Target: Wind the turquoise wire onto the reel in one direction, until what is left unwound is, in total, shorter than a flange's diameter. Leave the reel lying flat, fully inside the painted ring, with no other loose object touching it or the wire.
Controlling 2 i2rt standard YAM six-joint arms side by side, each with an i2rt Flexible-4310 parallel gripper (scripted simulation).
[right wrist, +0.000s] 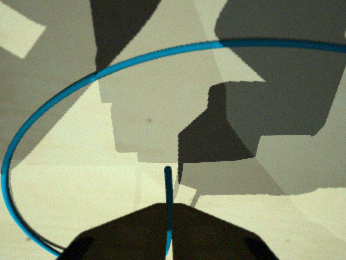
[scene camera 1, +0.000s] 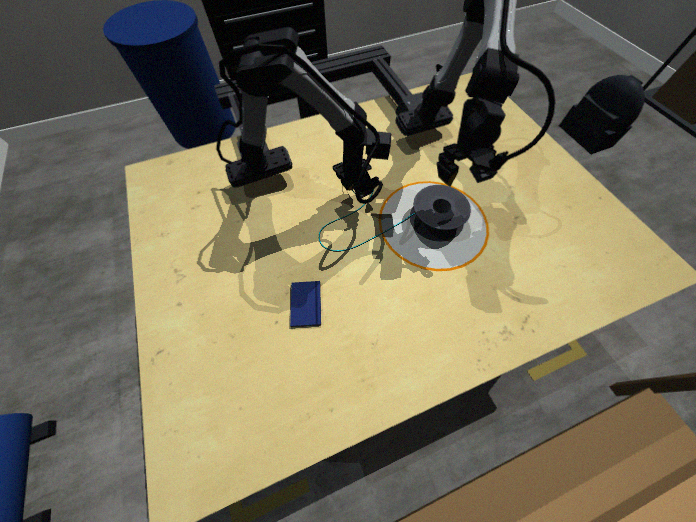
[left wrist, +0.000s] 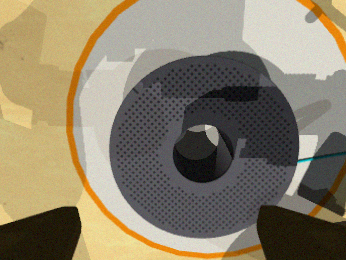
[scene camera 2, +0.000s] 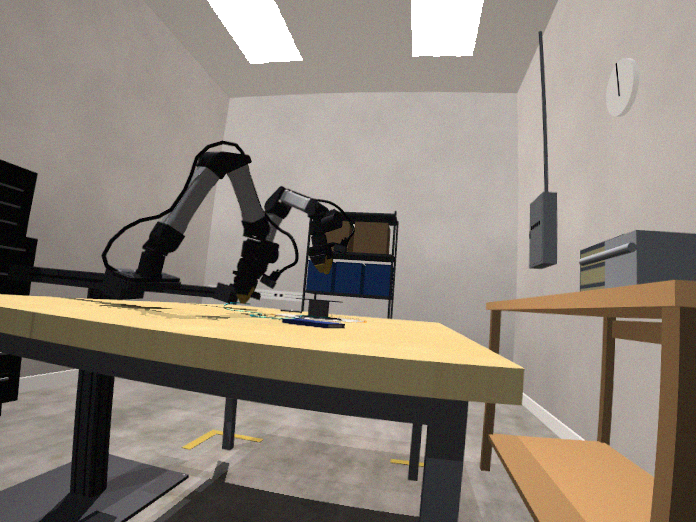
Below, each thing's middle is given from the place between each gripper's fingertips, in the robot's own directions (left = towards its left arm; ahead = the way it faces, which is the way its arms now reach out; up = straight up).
Now: left hand 30 mm to the left of the dark grey reel (scene camera 1: 442, 207) and 140 mm above it. The rest, counted from my left hand: blue notebook (scene camera 1: 305, 296) (110 mm ahead, 500 mm to the right, 170 mm below).
Right now my right hand (scene camera 2: 242, 303) is 220 mm to the right of the dark grey reel, 200 mm short of it and 10 mm above it. Also, from my right hand: blue notebook 310 mm ahead, 260 mm to the right, 30 mm below.
